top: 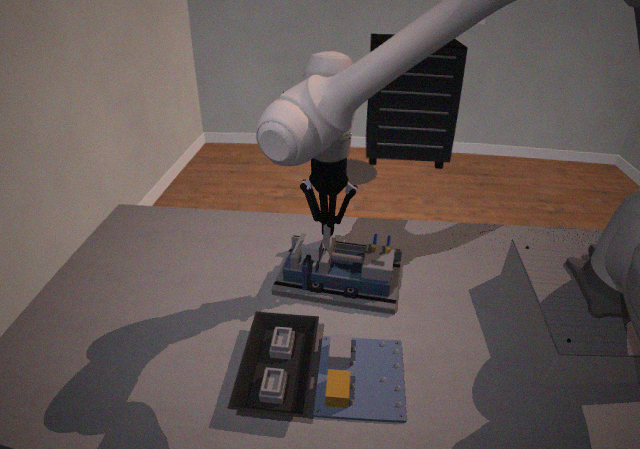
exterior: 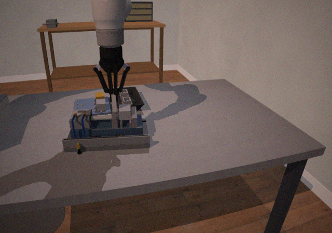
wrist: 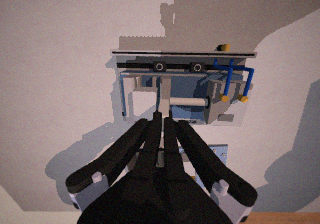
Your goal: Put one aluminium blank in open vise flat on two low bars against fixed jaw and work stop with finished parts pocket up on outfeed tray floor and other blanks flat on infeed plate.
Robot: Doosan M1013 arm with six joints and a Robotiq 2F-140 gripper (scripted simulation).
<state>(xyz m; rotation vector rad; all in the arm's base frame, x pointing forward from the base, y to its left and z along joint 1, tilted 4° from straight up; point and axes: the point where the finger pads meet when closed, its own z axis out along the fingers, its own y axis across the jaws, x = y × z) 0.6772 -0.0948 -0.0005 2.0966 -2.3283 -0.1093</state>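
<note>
My hand is 3 cm past the blue vise and 10 cm above it. Also, from my hand: brass blank (6 cm behind, 33 cm to the left, 12 cm below); then aluminium blank (5 cm behind, 24 cm to the left, 12 cm below); then infeed plate (10 cm behind, 29 cm to the left, 14 cm below).
</note>
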